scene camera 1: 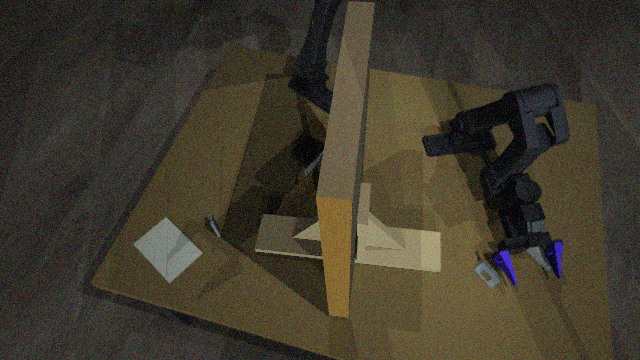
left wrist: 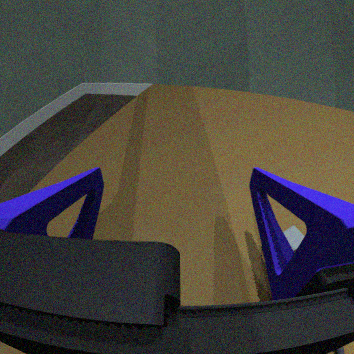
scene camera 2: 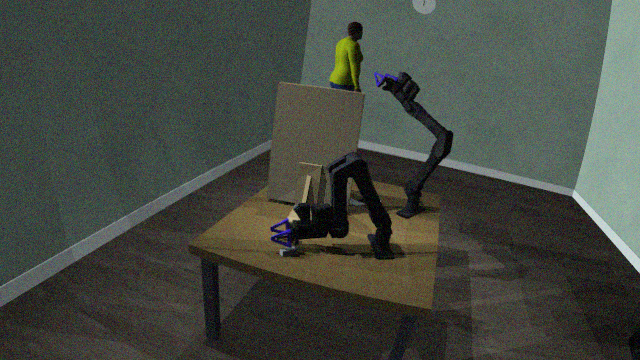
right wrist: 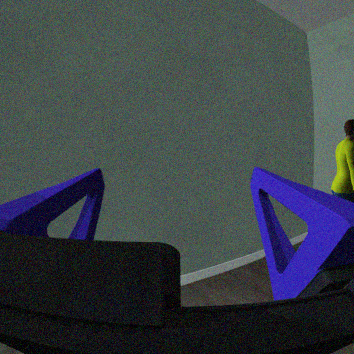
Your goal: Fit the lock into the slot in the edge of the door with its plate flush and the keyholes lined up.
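Observation:
The door stands upright on the table. Its slot does not show. A light grey block, apparently the lock, lies on the table, partly hidden below my left gripper. That gripper is open, low over the table, with its fingers level and nothing between the tips in the left wrist view. A flat grey piece with a square hole lies beside its door-side finger. My right gripper is open and empty, high up right of the door's top.
A wooden foot with braces props the door on both sides. A pale square and a thin metal piece lie on the table left of the door in scene camera 1. A person stands behind.

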